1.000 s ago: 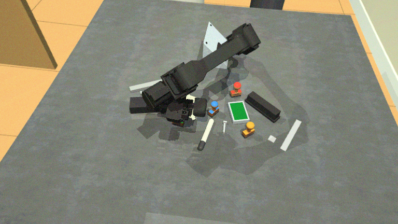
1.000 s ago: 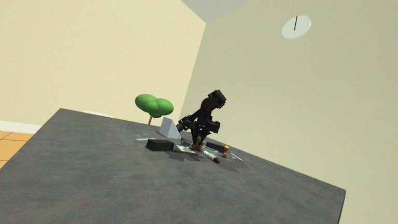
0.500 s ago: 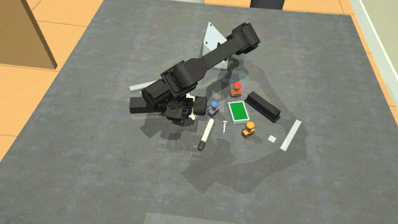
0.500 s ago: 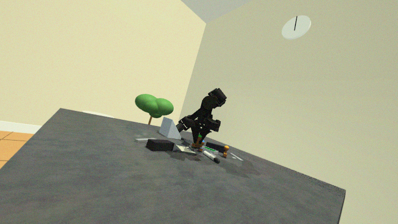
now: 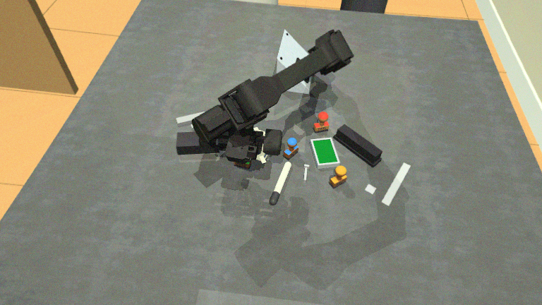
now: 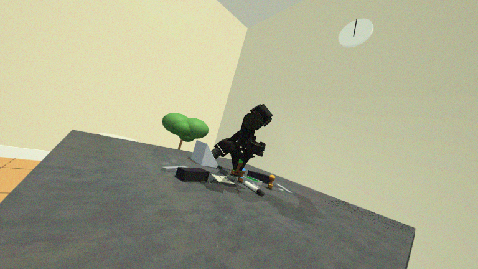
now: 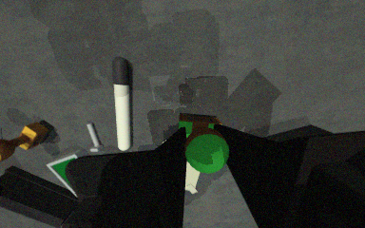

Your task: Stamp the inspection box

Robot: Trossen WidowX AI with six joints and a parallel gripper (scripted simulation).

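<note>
Now: gripper tip 20 cm to the right of the green ink pad, 11 cm past it and 6 cm above it. From my gripper tip the other things lie so: cream card 11 cm behind, 7 cm below, 2 cm to the left; then white marker 10 cm to the left, 6 cm below, 3 cm ahead; then green-knobbed stamp right at my gripper tip.
</note>
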